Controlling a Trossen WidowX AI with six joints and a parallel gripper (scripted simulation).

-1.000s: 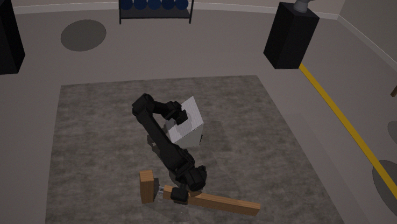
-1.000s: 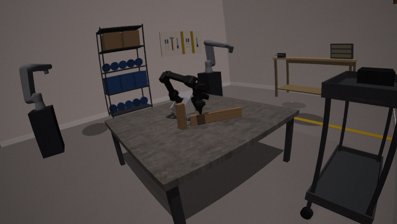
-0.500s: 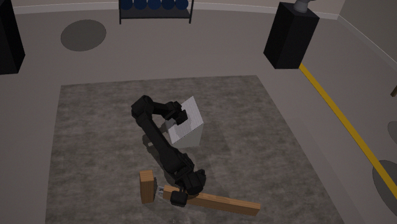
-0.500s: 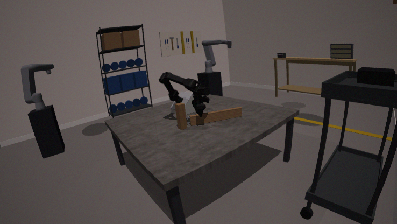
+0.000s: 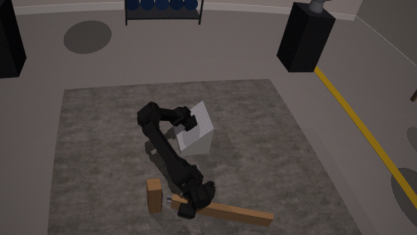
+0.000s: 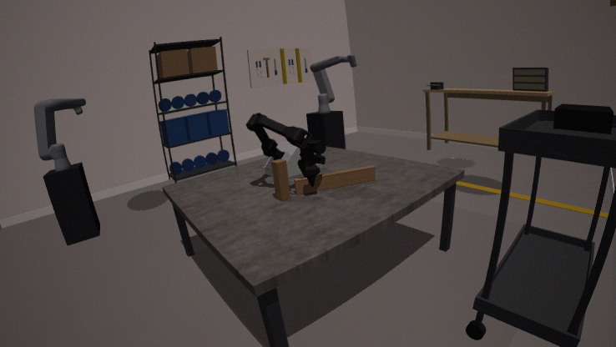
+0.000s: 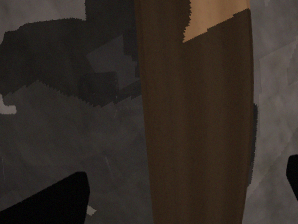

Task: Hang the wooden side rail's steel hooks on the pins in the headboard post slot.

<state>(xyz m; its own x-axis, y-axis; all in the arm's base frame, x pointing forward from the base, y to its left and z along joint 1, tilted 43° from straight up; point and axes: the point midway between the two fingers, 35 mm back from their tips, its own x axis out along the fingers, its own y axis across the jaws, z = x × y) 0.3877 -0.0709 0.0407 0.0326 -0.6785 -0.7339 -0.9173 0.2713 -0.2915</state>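
The wooden headboard post is 30 mm behind my gripper tip, 140 mm to the right of it and 40 mm above it.
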